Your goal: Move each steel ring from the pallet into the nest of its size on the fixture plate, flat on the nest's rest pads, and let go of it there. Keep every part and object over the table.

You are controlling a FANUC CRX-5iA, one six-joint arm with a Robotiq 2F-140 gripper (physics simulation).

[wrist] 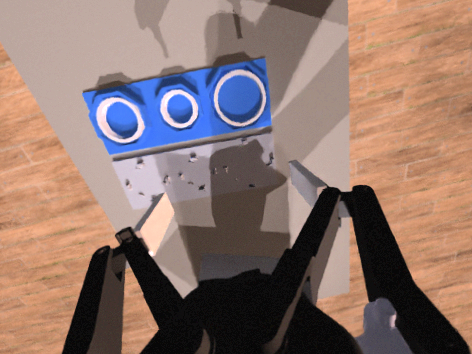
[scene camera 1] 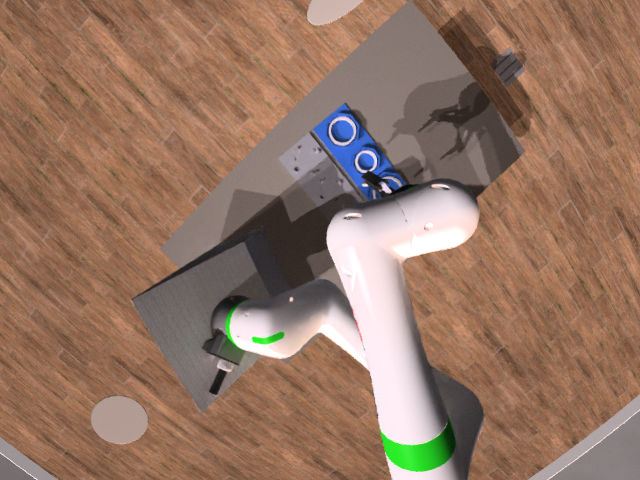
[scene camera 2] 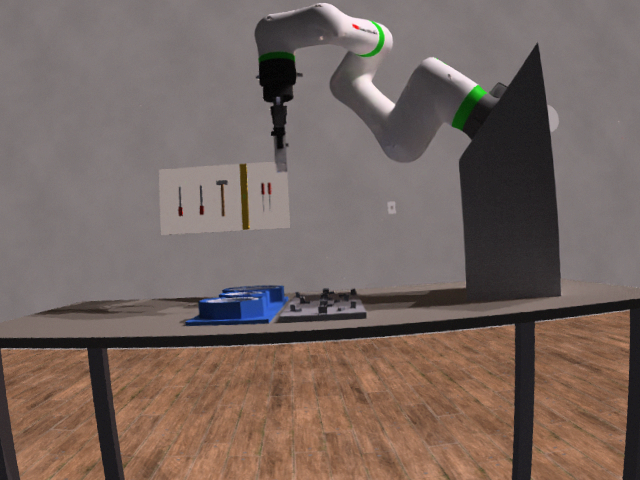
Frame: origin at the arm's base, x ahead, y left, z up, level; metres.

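Seen in the pictures: gripper, fingertip midpoint: [wrist: 229, 188] [scene camera 2: 281, 167]; arm's base at its link origin: [scene camera 1: 235, 321] [scene camera 2: 494, 125].
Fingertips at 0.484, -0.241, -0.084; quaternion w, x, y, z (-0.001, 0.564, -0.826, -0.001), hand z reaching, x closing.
Offsets run from my fingertips to a thing's top centre, as dx, dy, dz. "*": to the spot under its first point. Level surfaces: height alone.
A blue pallet [scene camera 1: 344, 109] [scene camera 2: 227, 321] [wrist: 152, 138] holds three pale steel rings. The medium ring @(* +0.171, +0.234, -0.294) [scene camera 1: 329, 130] [wrist: 101, 119] is on the left in the wrist view, the small ring @(* +0.111, +0.088, -0.293) [scene camera 1: 356, 161] [wrist: 163, 109] in the middle, and the large ring @(* +0.094, -0.037, -0.293) [wrist: 216, 98] on the right. The grey fixture plate @(-0.036, +0.132, -0.320) [scene camera 1: 305, 166] [scene camera 2: 343, 314] [wrist: 150, 172] lies beside the pallet, with small dark posts and no ring on it. My gripper [scene camera 2: 280, 167] [wrist: 229, 188] is open and empty, high above the table. The arm partly hides the gripper and the pallet's end in scene camera 1.
The table @(dz -0.332) [scene camera 1: 268, 160] [scene camera 2: 413, 304] bears a tall dark pedestal [scene camera 1: 201, 289] [scene camera 2: 509, 206], from which the arm reaches out. The pedestal stands on the fixture's side of the pallet. A tool board [scene camera 2: 170, 201] is on the wall behind.
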